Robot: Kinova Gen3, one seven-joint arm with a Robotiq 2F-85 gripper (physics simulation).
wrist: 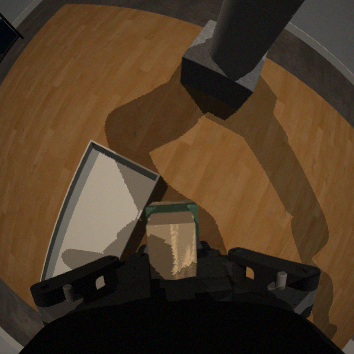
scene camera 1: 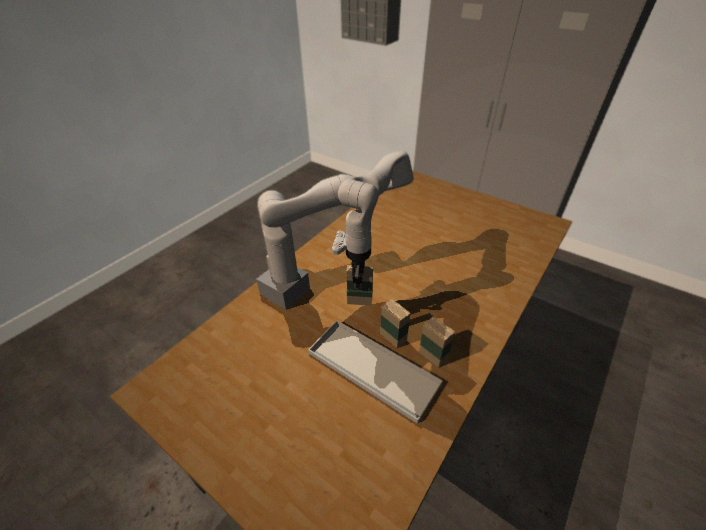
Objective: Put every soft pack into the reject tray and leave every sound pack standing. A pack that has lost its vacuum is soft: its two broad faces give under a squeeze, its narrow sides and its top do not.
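Frame: origin at the arm's base, x right, y back, z down, level; millimetres.
Where they show: gripper, fingertip midpoint: [scene camera 1: 358, 284]; arm's base, origin of the base link: [wrist: 232, 53] [scene camera 1: 285, 275].
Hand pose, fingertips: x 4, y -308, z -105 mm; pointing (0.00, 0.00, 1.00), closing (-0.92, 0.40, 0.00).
Each offset is from my fingertips to the centre of the thing. Level surfaces: height alone.
My gripper [scene camera 1: 358, 282] [wrist: 173, 248] is shut on a tan pack with a dark green band @[dz +3, dx -2, dy -4 mm] [scene camera 1: 359, 298] [wrist: 172, 217]. The pack hangs upright above the table, its top between the fingers; how far its faces give is hard to tell. Two similar packs stand upright on the table in the scene view, a nearer-to-gripper one @[dz +117, dx +3, dy -134 mm] [scene camera 1: 394, 324] and a right one @[dz +117, dx +8, dy -277 mm] [scene camera 1: 436, 342]. They do not show in the wrist view. The pale reject tray @[dz +176, dx +144, dy -128 mm] [scene camera 1: 350, 356] [wrist: 95, 210] lies in front of the two standing packs, with no pack in it.
The grey arm base [scene camera 1: 283, 289] [wrist: 215, 75] stands at the table's left edge in the scene view. The wooden table @[dz +187 mm] [scene camera 1: 239, 387] [wrist: 55, 100] carries everything. Its right edge lies beyond the right pack. Arm shadows cross the tray and table.
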